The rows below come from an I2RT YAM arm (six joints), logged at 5 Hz.
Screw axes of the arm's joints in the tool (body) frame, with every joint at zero. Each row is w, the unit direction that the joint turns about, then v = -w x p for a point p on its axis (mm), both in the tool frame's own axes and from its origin. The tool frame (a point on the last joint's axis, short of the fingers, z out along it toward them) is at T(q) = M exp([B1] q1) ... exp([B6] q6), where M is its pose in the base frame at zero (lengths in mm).
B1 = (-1, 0, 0, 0.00, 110.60, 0.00)
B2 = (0, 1, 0, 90.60, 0.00, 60.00)
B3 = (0, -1, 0, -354.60, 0.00, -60.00)
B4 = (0, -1, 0, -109.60, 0.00, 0.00)
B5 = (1, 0, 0, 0.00, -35.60, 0.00)
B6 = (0, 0, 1, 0.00, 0.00, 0.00)
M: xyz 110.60 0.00 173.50 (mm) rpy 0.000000 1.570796 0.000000 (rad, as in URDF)
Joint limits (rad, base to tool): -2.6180..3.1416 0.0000..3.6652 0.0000..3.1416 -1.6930..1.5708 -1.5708..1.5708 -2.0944..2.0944
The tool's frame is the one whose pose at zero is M.
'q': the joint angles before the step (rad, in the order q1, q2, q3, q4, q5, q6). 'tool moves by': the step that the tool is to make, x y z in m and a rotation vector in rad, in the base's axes. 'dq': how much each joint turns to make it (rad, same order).
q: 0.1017, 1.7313, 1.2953, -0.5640, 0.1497, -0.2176
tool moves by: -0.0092, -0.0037, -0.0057, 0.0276, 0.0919, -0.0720
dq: -0.0076, 0.0002, -0.0009, -0.0989, 0.0004, 0.0748
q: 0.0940, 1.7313, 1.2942, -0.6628, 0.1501, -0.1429
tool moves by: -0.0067, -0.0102, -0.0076, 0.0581, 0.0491, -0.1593
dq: -0.0271, 0.0006, -0.0176, -0.0482, 0.0000, 0.1476
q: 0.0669, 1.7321, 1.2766, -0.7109, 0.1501, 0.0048
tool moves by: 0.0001, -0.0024, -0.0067, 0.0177, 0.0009, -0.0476
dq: -0.0069, 0.0079, -0.0169, 0.0183, -0.0004, 0.0449
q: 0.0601, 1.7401, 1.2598, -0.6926, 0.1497, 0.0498
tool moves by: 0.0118, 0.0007, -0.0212, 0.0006, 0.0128, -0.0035
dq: 0.0000, 0.0694, -0.0004, 0.0565, 0.0001, 0.0038
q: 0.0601, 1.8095, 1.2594, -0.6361, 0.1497, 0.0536
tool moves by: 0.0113, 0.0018, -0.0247, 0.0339, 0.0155, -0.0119
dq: 0.0004, 0.0776, 0.0004, 0.0605, -0.0278, 0.0244
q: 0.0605, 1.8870, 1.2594, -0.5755, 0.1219, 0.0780
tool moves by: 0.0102, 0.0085, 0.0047, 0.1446, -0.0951, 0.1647
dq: 0.0027, -0.0002, 0.0002, 0.1062, -0.1926, -0.0912
